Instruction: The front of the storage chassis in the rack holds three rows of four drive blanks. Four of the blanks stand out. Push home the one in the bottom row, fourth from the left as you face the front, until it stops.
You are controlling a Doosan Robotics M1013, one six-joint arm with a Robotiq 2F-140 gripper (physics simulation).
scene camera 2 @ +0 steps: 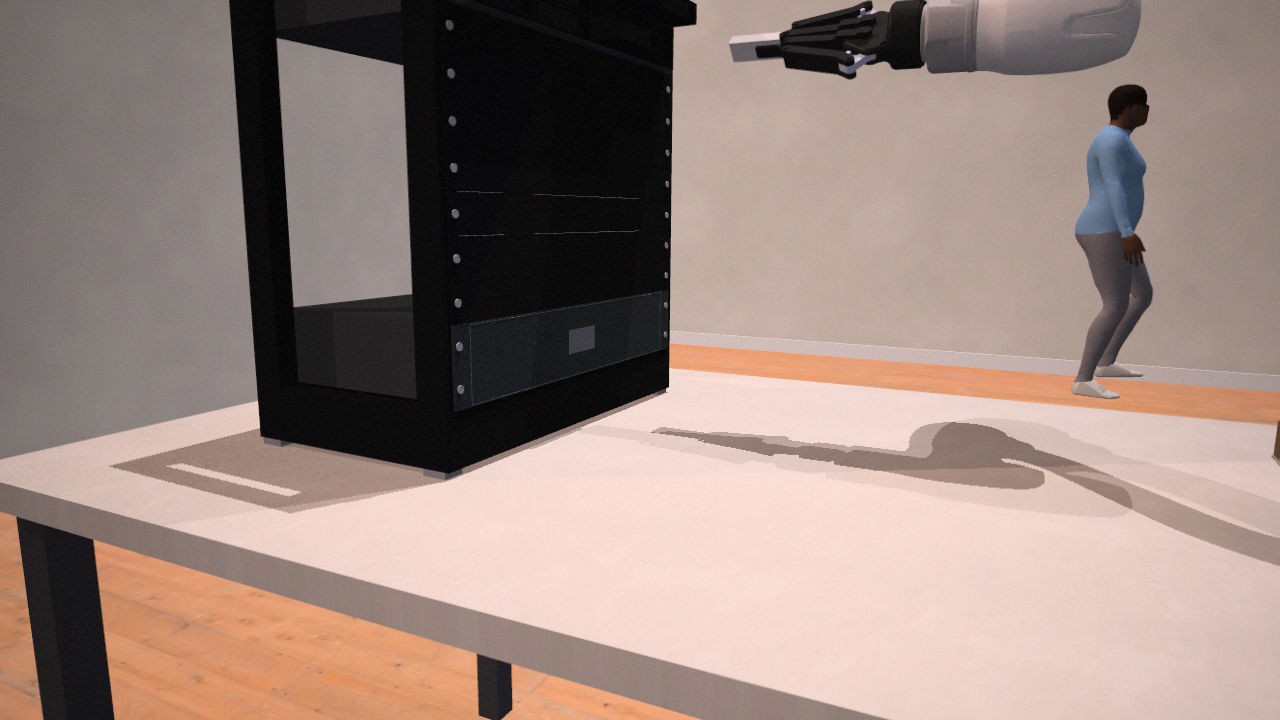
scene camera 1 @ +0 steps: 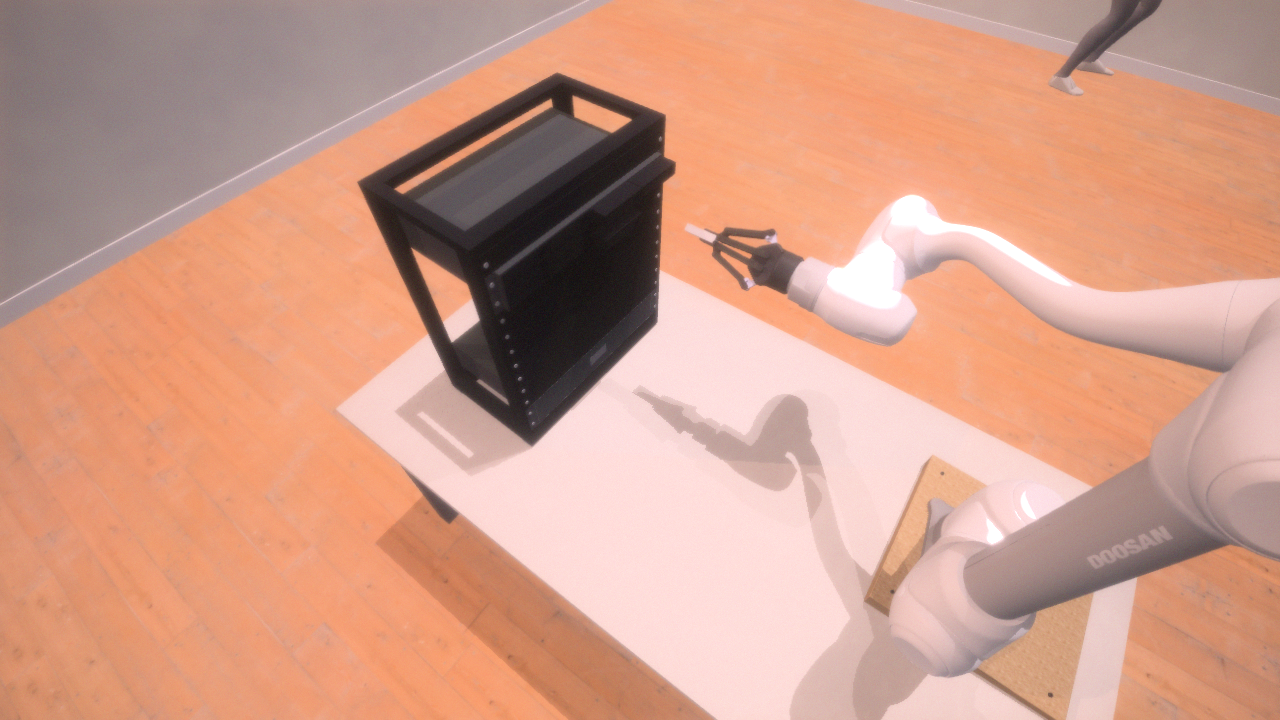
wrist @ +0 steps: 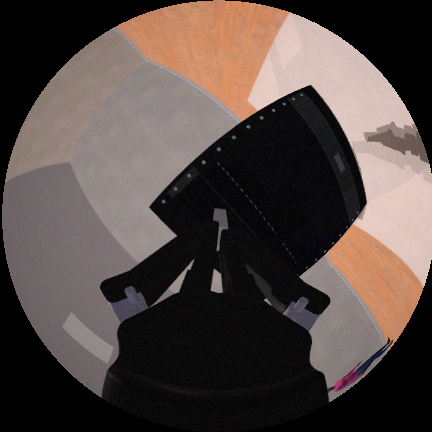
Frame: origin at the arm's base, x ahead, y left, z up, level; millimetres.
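Seen in the pictures: gripper, fingertip midpoint: [scene camera 2: 733, 49] [scene camera 1: 688, 227] [wrist: 218, 217].
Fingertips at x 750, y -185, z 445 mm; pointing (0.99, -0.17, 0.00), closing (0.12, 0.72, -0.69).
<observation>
A point is followed by its place in that frame.
The black rack [scene camera 1: 508, 358] @[z 314, x 960, y 172 mm] [scene camera 2: 429, 268] @[z 183, x 978, y 178 mm] [wrist: 354, 165] @[z -4, x 925, y -6 mm] stands on the table. The storage chassis [scene camera 1: 581, 211] @[z 525, x 906, y -48 mm] [wrist: 192, 192] @[z 476, x 857, y -256 mm] sits in its upper part, with a dark front. The separate drive blanks, the bottom row and its fourth blank are too dark to make out; part of the front is hidden behind the fingers in the wrist view. My gripper [scene camera 1: 699, 232] @[z 445, x 750, y -185 mm] [scene camera 2: 756, 46] @[z 445, x 750, y -185 mm] [wrist: 218, 217] @[z 445, x 750, y -185 mm] is shut with nothing between its fingers. Its pale fingertips point at the rack front, at the upper right side in scene camera 1, with a visible gap between tips and rack.
The white table [scene camera 1: 572, 537] @[z -34, x 765, y 327 mm] [scene camera 2: 716, 555] @[z -34, x 662, y 283 mm] bears the rack and, at its other end, the arm's base on a tan board [scene camera 1: 1047, 662] @[z -11, x -179, y 144 mm]. A lower panel with a grey label [scene camera 2: 581, 339] @[z 81, x 912, y -64 mm] [wrist: 339, 162] @[z 81, x 911, y -64 mm] is in the rack. A person [scene camera 2: 1111, 188] [scene camera 1: 1096, 44] stands on the floor beyond the table.
</observation>
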